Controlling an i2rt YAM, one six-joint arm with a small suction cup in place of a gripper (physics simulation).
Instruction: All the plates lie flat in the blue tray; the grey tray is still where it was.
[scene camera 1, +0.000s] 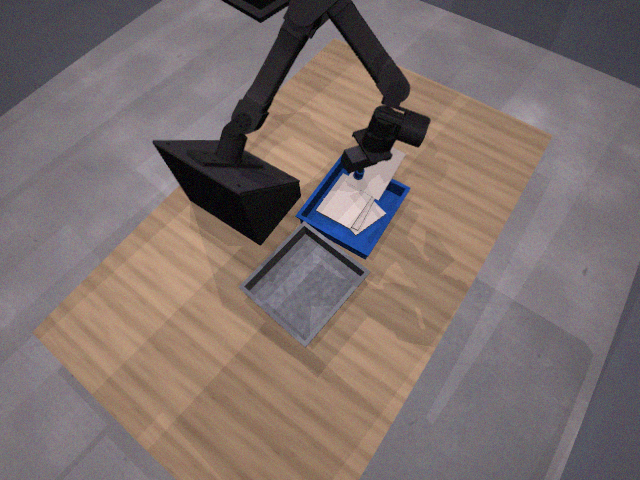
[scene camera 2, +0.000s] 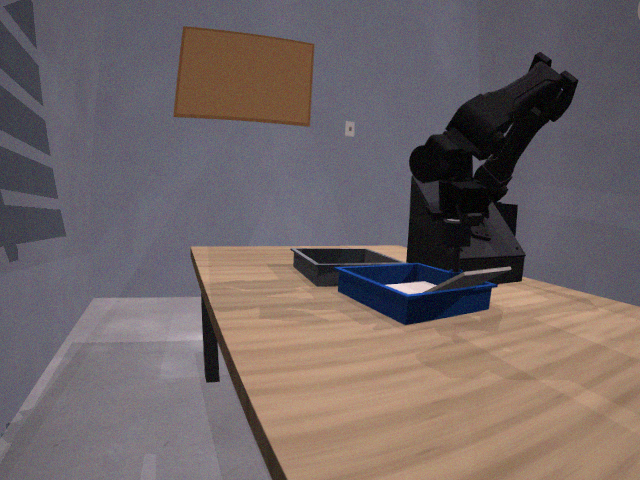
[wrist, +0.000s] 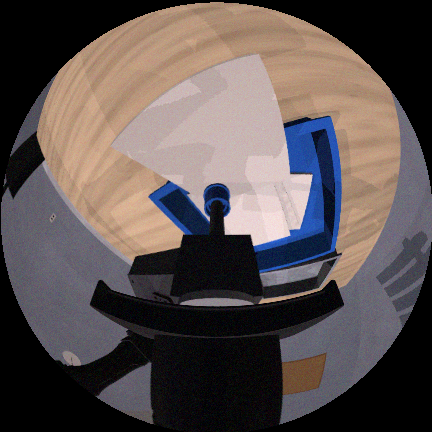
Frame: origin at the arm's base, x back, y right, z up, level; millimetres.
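Seen in the pictures: end effector, tool point: (scene camera 1: 357, 176) (wrist: 216, 194); arm's base, origin of the base link: (scene camera 1: 226, 161).
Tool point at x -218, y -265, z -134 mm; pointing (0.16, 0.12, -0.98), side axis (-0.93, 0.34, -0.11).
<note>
Pixels of each thing's middle, then the offset from my tool point to it. Level surfaces: height alone.
- white plate, body centre: (wrist: 222, 155) (scene camera 2: 459, 284) (scene camera 1: 375, 168) dy -47, dx -25, dz +13 mm
- blue tray, body centre: (wrist: 266, 218) (scene camera 2: 412, 288) (scene camera 1: 353, 206) dy +74, dx -50, dz -21 mm
- empty grey tray, body centre: (scene camera 2: 344, 265) (scene camera 1: 305, 282) (wrist: 292, 276) dy +329, dx -107, dz -21 mm
- wooden table, its level: dz -46 mm
One white plate (scene camera 1: 386, 174) (scene camera 2: 467, 277) (wrist: 215, 115) is tilted, its far part raised over the back rim of the blue tray (scene camera 1: 366, 253) (scene camera 2: 369, 294) (wrist: 338, 190) and its lower edge inside. Other white plates lie lower in that tray: one (scene camera 1: 336, 202) (scene camera 2: 410, 286) (wrist: 270, 227) partly overlaps another (scene camera 1: 376, 212) (wrist: 303, 197). Whether they lie quite flat is unclear. My suction cup (scene camera 1: 358, 174) (wrist: 217, 192) is off and sits low over the tilted plate's near part; any contact is unclear. The empty grey tray (scene camera 1: 305, 291) (scene camera 2: 343, 274) (wrist: 290, 281) stands beside the blue one.
The wooden table (scene camera 1: 180, 361) (scene camera 2: 413, 387) (wrist: 365, 125) bears both trays. The arm's black wedge-shaped base (scene camera 1: 222, 196) (scene camera 2: 429, 237) stands to the left of the blue tray in the first scene view. A brown board (scene camera 2: 245, 77) (wrist: 304, 375) hangs on the wall.
</note>
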